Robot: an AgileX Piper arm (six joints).
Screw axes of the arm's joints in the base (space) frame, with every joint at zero. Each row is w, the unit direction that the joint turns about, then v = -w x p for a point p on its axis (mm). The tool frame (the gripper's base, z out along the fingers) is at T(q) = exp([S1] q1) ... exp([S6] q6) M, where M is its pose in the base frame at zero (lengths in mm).
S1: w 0 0 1 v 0 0 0
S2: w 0 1 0 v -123 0 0
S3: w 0 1 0 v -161.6 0 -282.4
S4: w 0.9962 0 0.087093 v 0 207.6 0
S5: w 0 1 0 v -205.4 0 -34.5
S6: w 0.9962 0 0.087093 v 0 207.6 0
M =
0.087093 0 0.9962 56.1
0 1 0 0
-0.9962 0 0.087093 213.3
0 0 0 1
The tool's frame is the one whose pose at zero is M.
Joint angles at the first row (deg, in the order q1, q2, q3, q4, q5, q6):
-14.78, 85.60, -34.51, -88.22, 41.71, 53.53
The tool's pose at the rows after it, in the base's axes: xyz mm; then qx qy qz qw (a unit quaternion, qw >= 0):
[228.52, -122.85, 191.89, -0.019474, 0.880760, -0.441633, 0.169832]
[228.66, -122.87, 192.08, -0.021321, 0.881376, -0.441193, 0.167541]
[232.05, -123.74, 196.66, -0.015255, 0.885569, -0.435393, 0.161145]
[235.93, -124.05, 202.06, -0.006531, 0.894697, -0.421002, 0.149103]
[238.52, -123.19, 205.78, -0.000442, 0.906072, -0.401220, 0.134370]
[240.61, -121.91, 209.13, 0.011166, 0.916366, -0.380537, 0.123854]
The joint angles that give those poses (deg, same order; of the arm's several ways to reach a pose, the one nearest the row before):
-14.78, 85.60, -34.51, -88.22, 41.71, 53.53
-14.78, 85.60, -34.63, -87.80, 41.71, 52.85
-14.78, 85.61, -36.38, -84.00, 41.94, 49.26
-14.78, 85.60, -38.78, -77.60, 42.28, 43.49
-14.78, 85.60, -40.87, -70.70, 42.75, 37.31
-14.78, 85.60, -42.73, -64.44, 43.52, 32.61

